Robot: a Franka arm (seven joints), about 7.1 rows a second.
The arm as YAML. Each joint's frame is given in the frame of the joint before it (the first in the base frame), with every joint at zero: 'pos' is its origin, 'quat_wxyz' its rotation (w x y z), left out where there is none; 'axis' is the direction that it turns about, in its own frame. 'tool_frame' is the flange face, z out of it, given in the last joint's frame.
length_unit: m
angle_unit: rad
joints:
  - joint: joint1
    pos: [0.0, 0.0, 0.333]
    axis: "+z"
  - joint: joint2
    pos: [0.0, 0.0, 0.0]
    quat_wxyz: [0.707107, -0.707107, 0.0, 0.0]
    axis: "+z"
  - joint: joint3
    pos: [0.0, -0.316, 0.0]
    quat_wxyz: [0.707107, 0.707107, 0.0, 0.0]
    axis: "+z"
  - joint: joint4
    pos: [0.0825, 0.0, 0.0]
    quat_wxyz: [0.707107, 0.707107, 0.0, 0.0]
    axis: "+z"
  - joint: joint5
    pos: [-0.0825, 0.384, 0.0]
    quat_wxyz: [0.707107, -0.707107, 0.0, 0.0]
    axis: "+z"
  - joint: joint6
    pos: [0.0, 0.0, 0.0]
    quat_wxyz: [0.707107, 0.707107, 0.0, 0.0]
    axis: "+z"
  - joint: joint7
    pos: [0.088, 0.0, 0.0]
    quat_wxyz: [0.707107, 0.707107, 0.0, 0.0]
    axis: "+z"
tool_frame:
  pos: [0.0, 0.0, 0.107]
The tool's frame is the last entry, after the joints.
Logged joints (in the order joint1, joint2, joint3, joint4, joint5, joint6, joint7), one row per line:
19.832, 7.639, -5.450, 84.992, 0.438, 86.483, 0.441
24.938, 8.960, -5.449, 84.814, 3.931, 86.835, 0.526
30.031, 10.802, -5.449, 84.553, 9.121, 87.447, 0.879
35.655, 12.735, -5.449, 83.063, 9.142, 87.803, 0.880
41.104, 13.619, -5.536, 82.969, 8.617, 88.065, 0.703
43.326, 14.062, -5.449, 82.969, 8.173, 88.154, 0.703
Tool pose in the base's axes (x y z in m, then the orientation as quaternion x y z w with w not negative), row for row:
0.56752, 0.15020, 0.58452, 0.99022, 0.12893, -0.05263, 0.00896
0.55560, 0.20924, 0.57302, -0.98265, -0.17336, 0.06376, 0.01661
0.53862, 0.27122, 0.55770, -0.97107, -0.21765, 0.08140, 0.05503
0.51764, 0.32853, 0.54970, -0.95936, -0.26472, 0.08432, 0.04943
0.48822, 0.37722, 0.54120, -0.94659, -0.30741, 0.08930, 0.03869
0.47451, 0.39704, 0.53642, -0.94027, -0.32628, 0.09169, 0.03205
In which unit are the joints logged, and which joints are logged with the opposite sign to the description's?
The joints are logged in degrees. Opposite sign: joint4, joint7.
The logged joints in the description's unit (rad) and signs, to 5 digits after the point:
0.34613, 0.13333, -0.09512, -1.48339, 0.00764, 1.50941, -0.00770
0.43525, 0.15638, -0.09510, -1.48028, 0.06861, 1.51556, -0.00918
0.52414, 0.18853, -0.09510, -1.47573, 0.15919, 1.52624, -0.01534
0.62230, 0.22227, -0.09510, -1.44972, 0.15956, 1.53245, -0.01536
0.71740, 0.23770, -0.09662, -1.44808, 0.15040, 1.53702, -0.01227
0.75618, 0.24543, -0.09510, -1.44808, 0.14265, 1.53858, -0.01227

